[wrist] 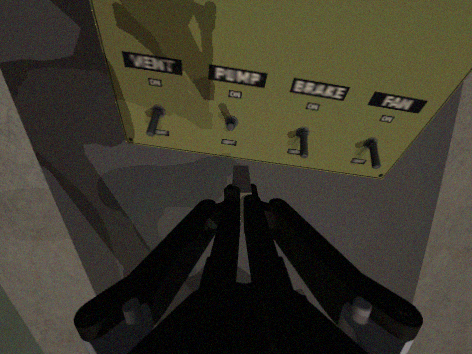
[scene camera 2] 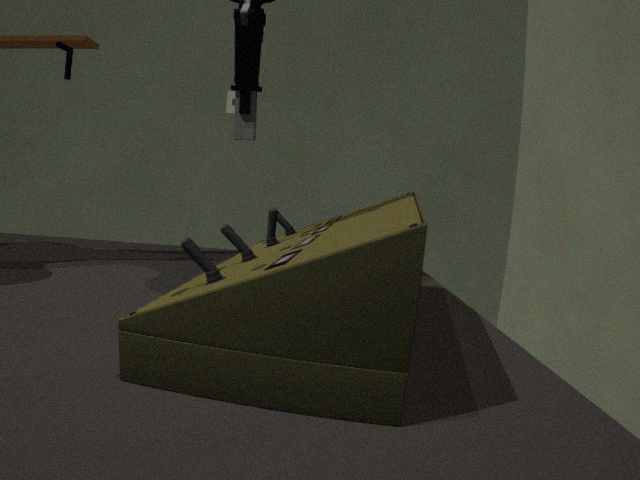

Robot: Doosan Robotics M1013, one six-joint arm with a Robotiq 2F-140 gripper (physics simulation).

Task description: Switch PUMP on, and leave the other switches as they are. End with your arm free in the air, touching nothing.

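Places are measured from the arm's base along level axes (x ahead, y left, z up), in metres.
Where they show: gripper, fingertip midpoint: (wrist: 240,177) (scene camera 2: 244,139).
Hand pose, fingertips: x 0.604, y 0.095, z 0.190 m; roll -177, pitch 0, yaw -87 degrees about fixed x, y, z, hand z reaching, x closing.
Note:
After its pixels a point has its place.
The yellow sloped switch panel (scene camera 2: 320,310) @(x 0.730, y -0.210, z 0.055 m) (wrist: 310,40) @(x 0.760, y 0.013, z 0.102 m) has four levers. The PUMP lever (scene camera 2: 271,228) @(x 0.648, y 0.105, z 0.074 m) (wrist: 230,123) @(x 0.653, y 0.111, z 0.099 m) stands more upright than the others, tipped toward its ON side, and looks short from above in the wrist view. The VENT lever (scene camera 2: 285,222) @(x 0.655, y 0.226, z 0.069 m) (wrist: 155,121) @(x 0.650, y 0.228, z 0.074 m), BRAKE lever (scene camera 2: 237,241) @(x 0.624, y -0.012, z 0.072 m) (wrist: 304,143) @(x 0.625, y -0.006, z 0.076 m) and FAN lever (scene camera 2: 200,259) @(x 0.612, y -0.132, z 0.071 m) (wrist: 373,153) @(x 0.613, y -0.122, z 0.073 m) lean toward their OFF marks. My gripper (scene camera 2: 245,126) @(x 0.604, y 0.095, z 0.190 m) (wrist: 240,177) @(x 0.604, y 0.095, z 0.190 m) is shut and empty. It hangs in the air, clear above the panel's levers, touching nothing.
The panel stands on a dark grey surface (scene camera 2: 62,413) @(x 0.532, y -0.270, z -0.039 m). A brown shelf (scene camera 2: 41,42) with a black bracket (scene camera 2: 67,62) is on the wall at the upper left. A pale wall plate (scene camera 2: 230,101) shows behind the gripper. A lighter wall (scene camera 2: 578,180) rises at the right.

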